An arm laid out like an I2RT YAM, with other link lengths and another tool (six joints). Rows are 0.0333 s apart.
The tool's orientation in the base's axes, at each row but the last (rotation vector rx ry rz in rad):
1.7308, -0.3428, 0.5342
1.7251, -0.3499, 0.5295
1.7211, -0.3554, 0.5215
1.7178, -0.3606, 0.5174
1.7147, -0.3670, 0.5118
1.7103, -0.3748, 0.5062
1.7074, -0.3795, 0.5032
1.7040, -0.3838, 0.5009
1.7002, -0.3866, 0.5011
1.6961, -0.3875, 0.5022
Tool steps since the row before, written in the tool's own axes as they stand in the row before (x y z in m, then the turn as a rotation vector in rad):
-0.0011, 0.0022, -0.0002, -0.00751, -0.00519, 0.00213
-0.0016, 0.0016, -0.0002, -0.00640, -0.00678, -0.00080
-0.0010, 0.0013, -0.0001, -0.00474, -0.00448, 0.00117
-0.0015, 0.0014, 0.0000, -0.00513, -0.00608, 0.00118
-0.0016, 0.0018, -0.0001, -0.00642, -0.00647, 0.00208
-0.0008, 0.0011, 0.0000, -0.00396, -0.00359, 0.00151
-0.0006, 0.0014, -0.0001, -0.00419, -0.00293, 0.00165
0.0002, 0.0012, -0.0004, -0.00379, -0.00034, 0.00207
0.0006, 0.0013, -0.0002, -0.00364, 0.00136, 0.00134
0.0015, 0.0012, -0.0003, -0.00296, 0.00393, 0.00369
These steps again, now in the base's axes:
-0.0021, -0.0004, 0.0013, -0.00343, -0.00133, -0.00862
-0.0022, -0.0002, 0.0005, -0.00215, 0.00193, -0.00890
-0.0015, -0.0002, 0.0006, -0.00160, -0.00041, -0.00642
-0.0020, -0.0004, 0.0004, -0.00112, -0.00010, -0.00796
-0.0023, -0.0003, 0.0007, -0.00190, -0.00095, -0.00910
-0.0012, -0.0002, 0.0005, -0.00135, -0.00089, -0.00532
-0.0012, -0.0002, 0.0009, -0.00186, -0.00116, -0.00490
-0.0005, 0.0002, 0.0012, -0.00281, -0.00205, -0.00259
-0.0002, 0.0000, 0.0014, -0.00364, -0.00164, -0.00098
0.0006, 0.0001, 0.0018, -0.00412, -0.00440, 0.00119

